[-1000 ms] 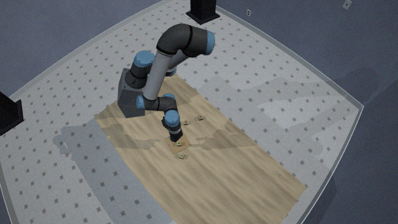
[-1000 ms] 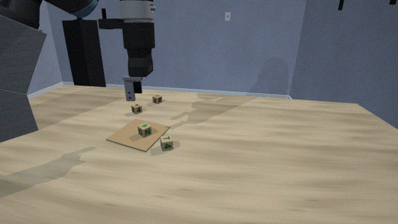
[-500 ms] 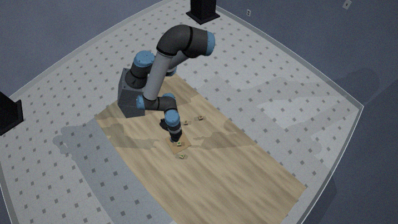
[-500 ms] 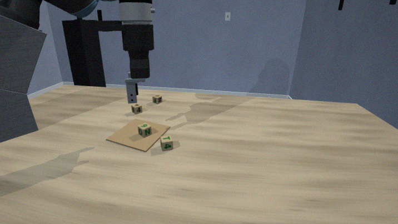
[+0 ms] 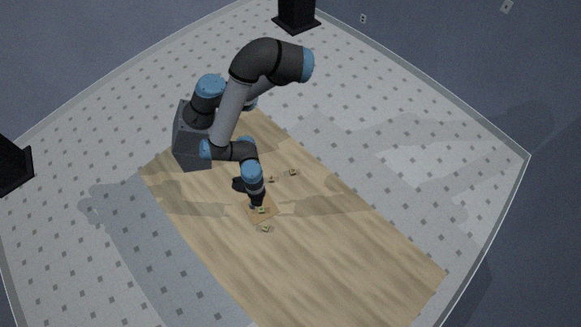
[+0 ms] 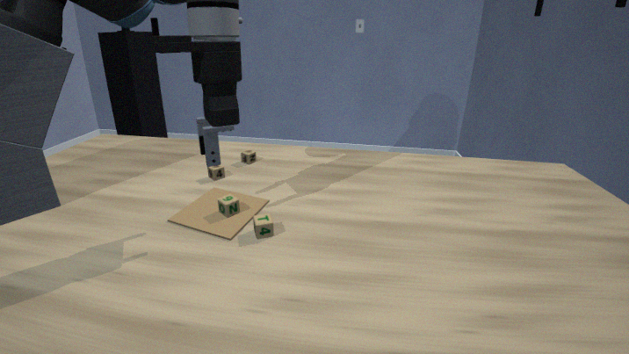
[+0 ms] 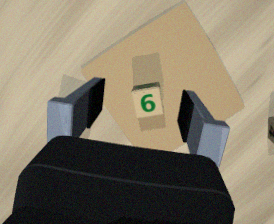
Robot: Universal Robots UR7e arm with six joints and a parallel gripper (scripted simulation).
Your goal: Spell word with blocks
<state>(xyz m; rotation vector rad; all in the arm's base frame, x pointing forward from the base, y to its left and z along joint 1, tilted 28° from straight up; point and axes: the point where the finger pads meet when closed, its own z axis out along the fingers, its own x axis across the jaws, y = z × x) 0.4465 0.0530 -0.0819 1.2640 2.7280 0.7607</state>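
The O block lies 120 mm below my hand, 20 mm to the left of it and 10 mm ahead of it. From my hand the other things lie so: tan mat: 140 mm below, 30 mm to the left, 10 mm behind; then P block: 160 mm to the left, 120 mm below, 90 mm behind; then T block: 120 mm below, 100 mm ahead, 20 mm to the right.
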